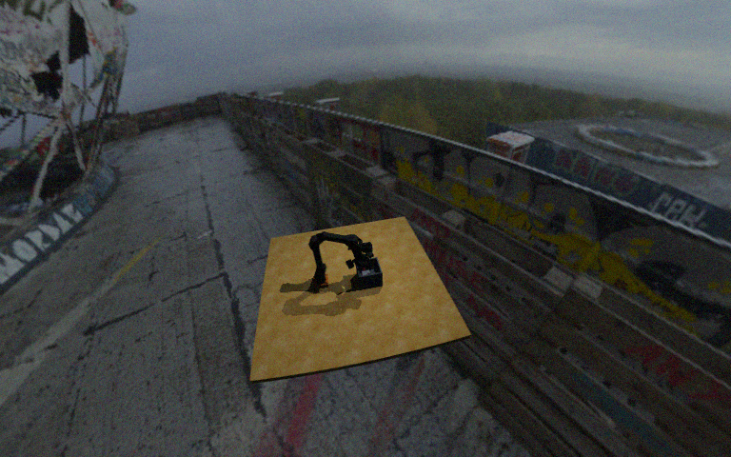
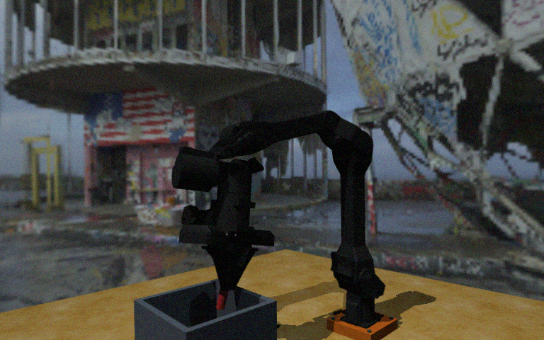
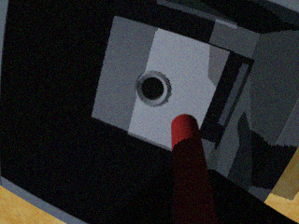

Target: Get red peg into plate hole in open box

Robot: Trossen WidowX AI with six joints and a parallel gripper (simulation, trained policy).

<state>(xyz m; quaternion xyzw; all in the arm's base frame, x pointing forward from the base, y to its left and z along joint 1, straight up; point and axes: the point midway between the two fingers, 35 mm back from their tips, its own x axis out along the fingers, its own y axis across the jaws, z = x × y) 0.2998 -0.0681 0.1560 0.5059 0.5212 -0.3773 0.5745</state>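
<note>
Now: gripper tip 100 mm above the grey plate, 40 mm short of it and 10 mm to the left of it. Also, from my gripper tip: red peg: 10 mm to the right, 10 mm above.
</note>
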